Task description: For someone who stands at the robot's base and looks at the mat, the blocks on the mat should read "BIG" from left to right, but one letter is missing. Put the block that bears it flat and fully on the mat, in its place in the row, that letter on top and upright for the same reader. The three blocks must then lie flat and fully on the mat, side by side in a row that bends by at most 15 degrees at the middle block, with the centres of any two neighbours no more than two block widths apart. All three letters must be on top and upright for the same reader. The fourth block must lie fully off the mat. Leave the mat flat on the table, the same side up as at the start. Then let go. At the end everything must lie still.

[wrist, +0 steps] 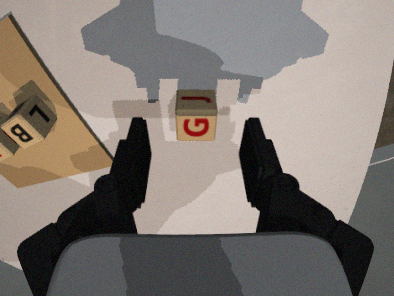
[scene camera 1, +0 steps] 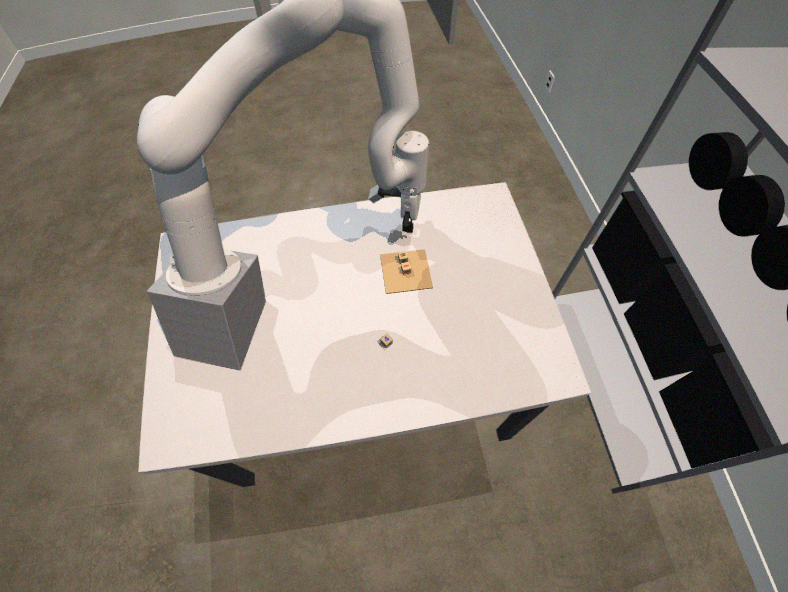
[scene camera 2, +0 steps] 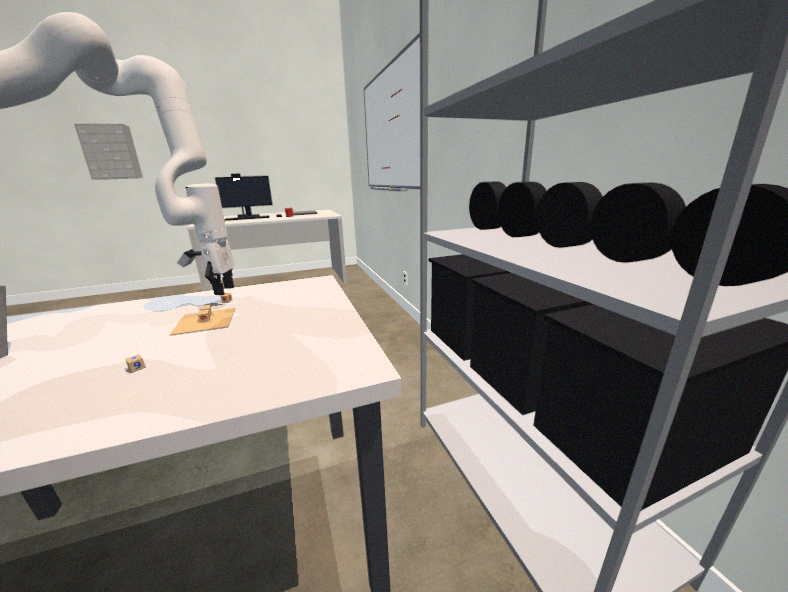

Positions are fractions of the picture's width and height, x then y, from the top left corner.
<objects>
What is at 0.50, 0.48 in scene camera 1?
A tan mat.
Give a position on a tan mat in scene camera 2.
At 0.24, 0.55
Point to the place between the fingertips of my gripper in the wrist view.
At 0.50, 0.46
</objects>
